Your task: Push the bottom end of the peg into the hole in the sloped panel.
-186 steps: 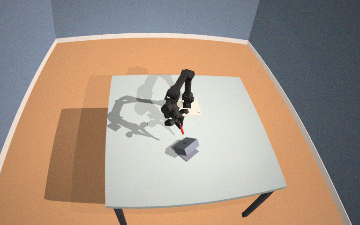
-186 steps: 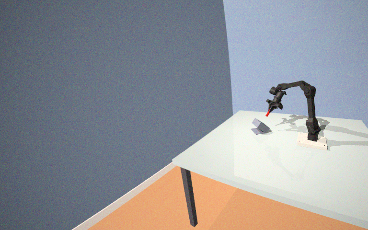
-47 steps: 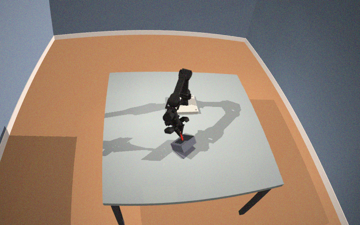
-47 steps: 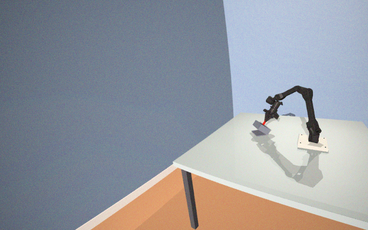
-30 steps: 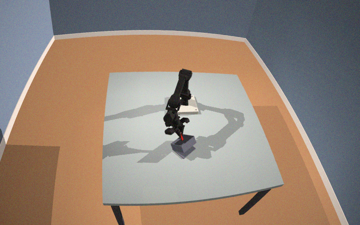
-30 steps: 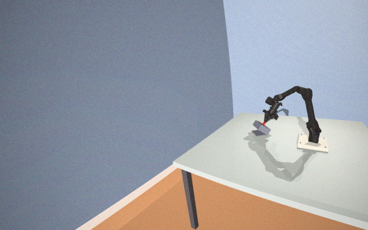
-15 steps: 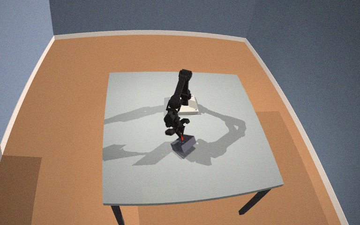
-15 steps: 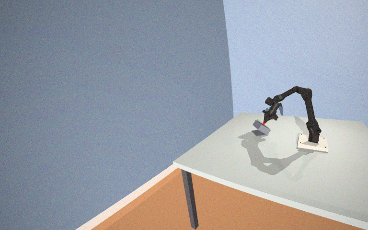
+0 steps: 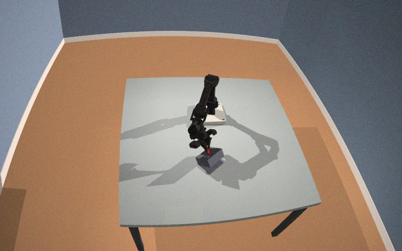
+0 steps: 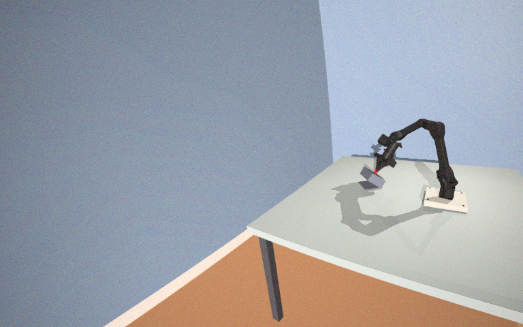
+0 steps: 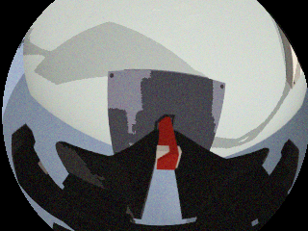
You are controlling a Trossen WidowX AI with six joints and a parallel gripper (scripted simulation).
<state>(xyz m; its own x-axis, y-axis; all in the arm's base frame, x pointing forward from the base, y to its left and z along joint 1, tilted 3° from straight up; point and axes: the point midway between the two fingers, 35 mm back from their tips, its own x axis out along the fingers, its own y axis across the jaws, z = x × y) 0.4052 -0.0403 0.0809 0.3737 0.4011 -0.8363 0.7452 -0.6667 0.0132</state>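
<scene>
The red peg lies 10 mm to the right of my gripper tip, 10 mm behind it and 10 mm above it. Round my gripper tip: grey sloped panel 40 mm below, 20 mm to the left, 20 mm ahead; panel foot 90 mm below, 30 mm to the left, 30 mm ahead.
</scene>
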